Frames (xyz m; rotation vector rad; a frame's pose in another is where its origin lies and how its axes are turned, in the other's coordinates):
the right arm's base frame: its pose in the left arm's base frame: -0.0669 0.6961 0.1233 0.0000 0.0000 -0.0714
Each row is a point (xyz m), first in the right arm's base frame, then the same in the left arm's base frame.
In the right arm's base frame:
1: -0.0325 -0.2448 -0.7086
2: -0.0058 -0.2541 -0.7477
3: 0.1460 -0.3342 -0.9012
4: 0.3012 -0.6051 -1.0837
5: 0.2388 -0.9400 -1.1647
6: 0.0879 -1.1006 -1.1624
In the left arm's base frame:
1: -0.1168 0.4542 -0.5853
2: -0.0908 0.4431 -0.6244
3: 0.0549 0.3523 -0.7779
4: 0.1904 0.0711 -0.9604
5: 0.1042 -0.2585 -1.0414
6: -0.0577 -0.4080 -1.0391

